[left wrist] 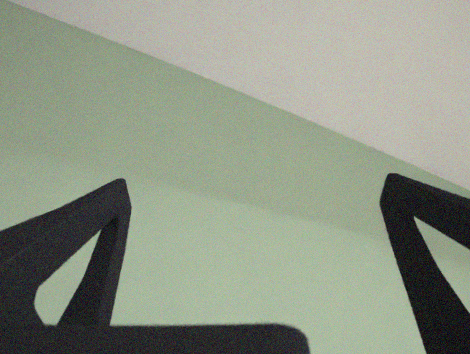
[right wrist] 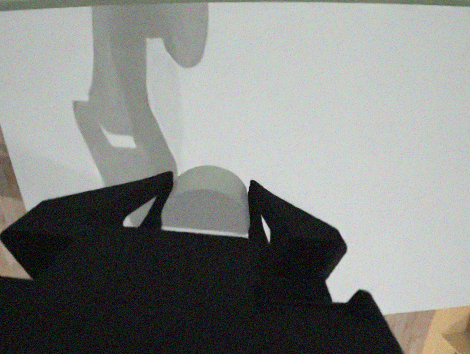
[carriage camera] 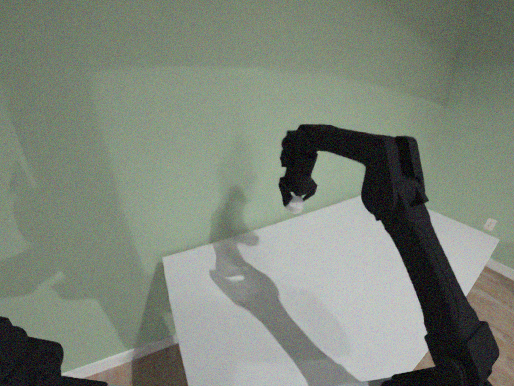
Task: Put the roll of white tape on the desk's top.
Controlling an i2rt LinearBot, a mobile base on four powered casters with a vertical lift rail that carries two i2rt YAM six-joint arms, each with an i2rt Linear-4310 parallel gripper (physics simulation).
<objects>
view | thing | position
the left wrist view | my left gripper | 257,190
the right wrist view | my right gripper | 211,183
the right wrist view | roll of white tape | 208,199
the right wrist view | white desk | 351,118
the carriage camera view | my right gripper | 291,204
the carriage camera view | white desk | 328,290
</objects>
